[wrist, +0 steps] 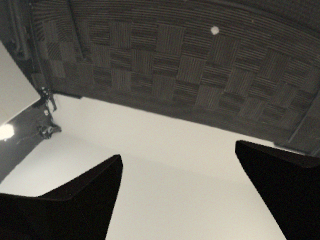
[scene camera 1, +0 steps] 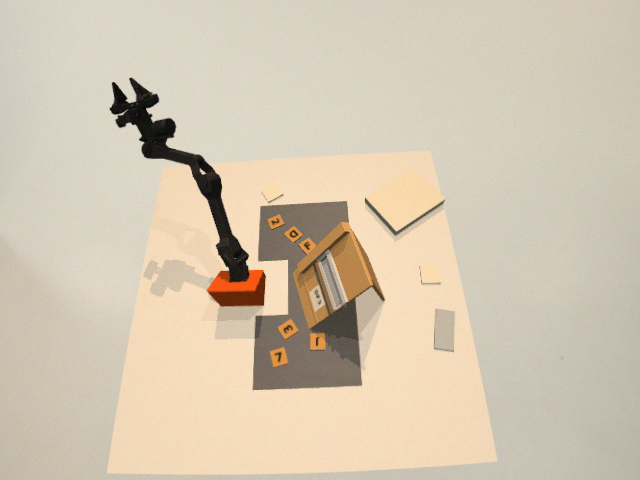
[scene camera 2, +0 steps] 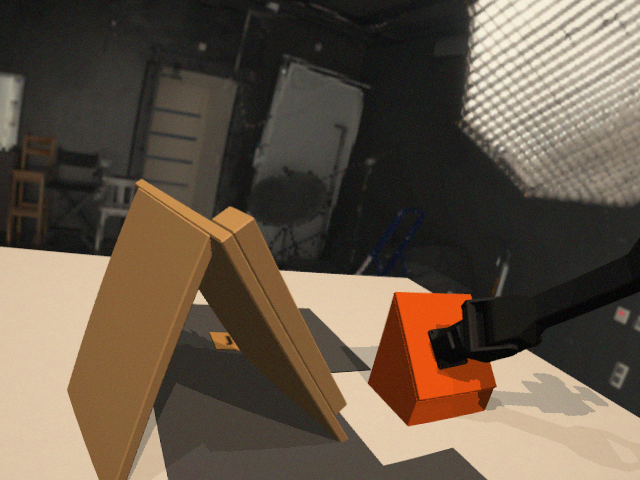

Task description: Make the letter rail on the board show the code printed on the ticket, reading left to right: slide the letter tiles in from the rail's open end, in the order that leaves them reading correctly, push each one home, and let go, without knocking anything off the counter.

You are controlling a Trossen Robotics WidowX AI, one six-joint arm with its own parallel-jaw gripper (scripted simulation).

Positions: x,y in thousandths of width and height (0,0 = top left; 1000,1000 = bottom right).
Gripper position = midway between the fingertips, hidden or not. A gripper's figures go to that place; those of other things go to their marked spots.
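The gripper (scene camera 1: 190,168) sits 144 cm from the lens, while a cream slab (scene camera 1: 637,414) lies 162 cm from the lens.
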